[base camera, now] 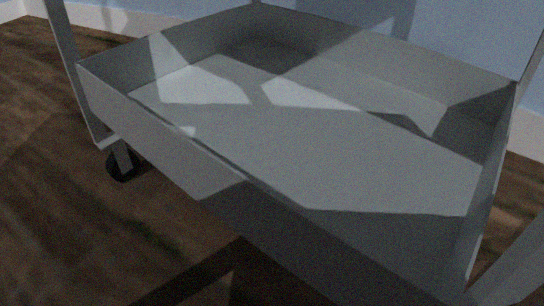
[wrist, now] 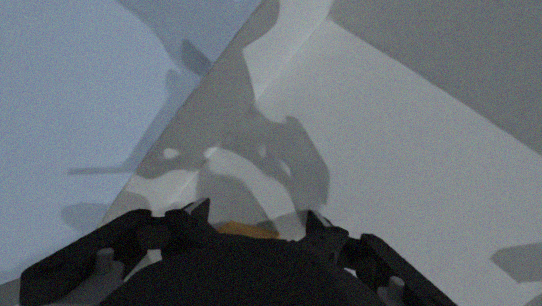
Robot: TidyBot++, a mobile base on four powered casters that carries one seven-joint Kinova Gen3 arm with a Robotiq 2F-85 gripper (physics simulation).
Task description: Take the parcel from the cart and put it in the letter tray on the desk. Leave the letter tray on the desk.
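Frame: origin at the arm's base, x left, y back, z up, level; millimetres.
Seen in the pictures: gripper, fingertip midpoint: [wrist: 258, 215].
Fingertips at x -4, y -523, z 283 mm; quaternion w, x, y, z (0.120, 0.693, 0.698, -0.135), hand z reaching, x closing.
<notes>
A point is followed by its place in that frame.
The orange-brown parcel [wrist: 250, 230] {x 14, y -531, z 276 mm} shows as a thin strip at the bottom middle of the wrist view, between the two fingertips; the dark gripper body hides the rest of it. My gripper [wrist: 258, 215] {x -4, y -523, z 283 mm} is open, with its fingers wide apart on either side of the parcel's visible part. The parcel lies in a grey tray of the cart [base camera: 300, 145] {x -7, y -367, z -264 mm} [wrist: 425, 150] {x -77, y -401, z 266 mm}, near a side wall. The parcel does not show in the base camera view. The letter tray and the desk do not show in either view.
The cart's lower tray has raised walls, with an upright post [base camera: 70, 65] {x 271, y -413, z -198 mm} at its left and a caster wheel [base camera: 121, 162] {x 248, y -415, z -355 mm} below. A blue wall [base camera: 460, 40] {x -294, y -644, z -222 mm} [wrist: 75, 90] {x -99, y -743, z 321 mm} stands behind the cart. Shadows of the arm fall on the tray and wall.
</notes>
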